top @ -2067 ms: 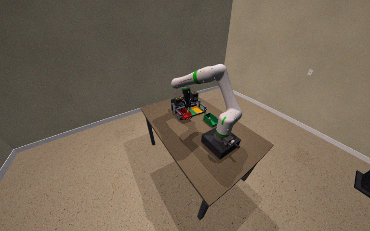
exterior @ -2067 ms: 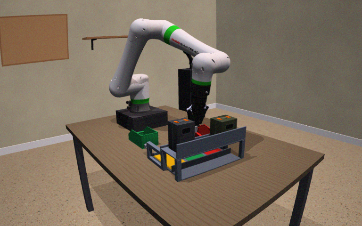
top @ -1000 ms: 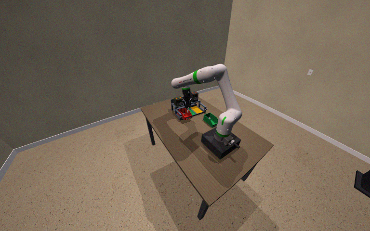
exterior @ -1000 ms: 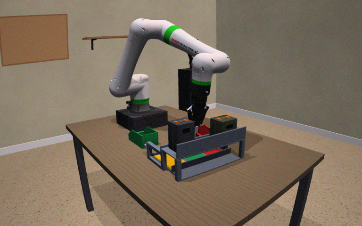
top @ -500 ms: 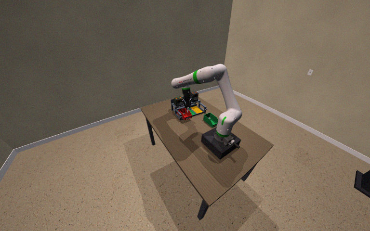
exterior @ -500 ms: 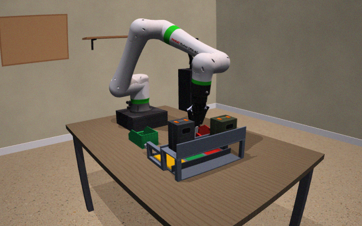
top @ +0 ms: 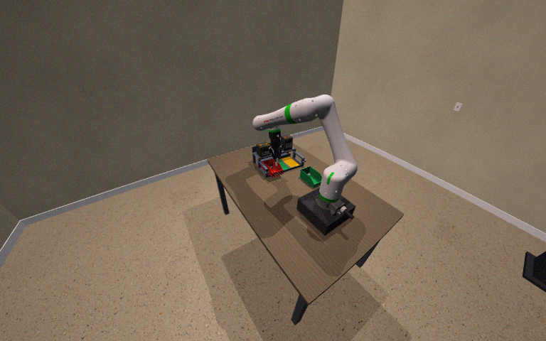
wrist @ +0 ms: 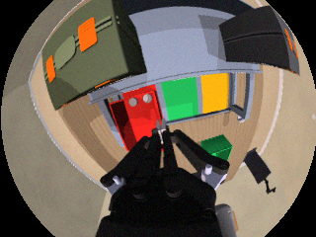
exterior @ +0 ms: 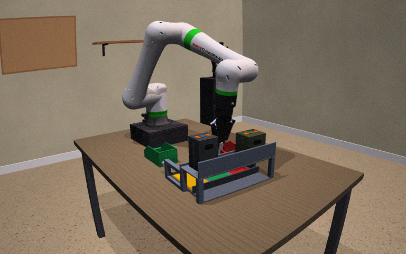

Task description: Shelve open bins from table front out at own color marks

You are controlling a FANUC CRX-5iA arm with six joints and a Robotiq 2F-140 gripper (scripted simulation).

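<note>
My gripper is now 5 cm to the right of the red bin, 4 cm above it and 1 cm past it. Also, from my hand: green bin: 25 cm behind, 17 cm to the right, 6 cm below; olive box: 16 cm ahead, 5 cm above, 4 cm to the left; black box: 19 cm to the right, 14 cm ahead, 7 cm above.
</note>
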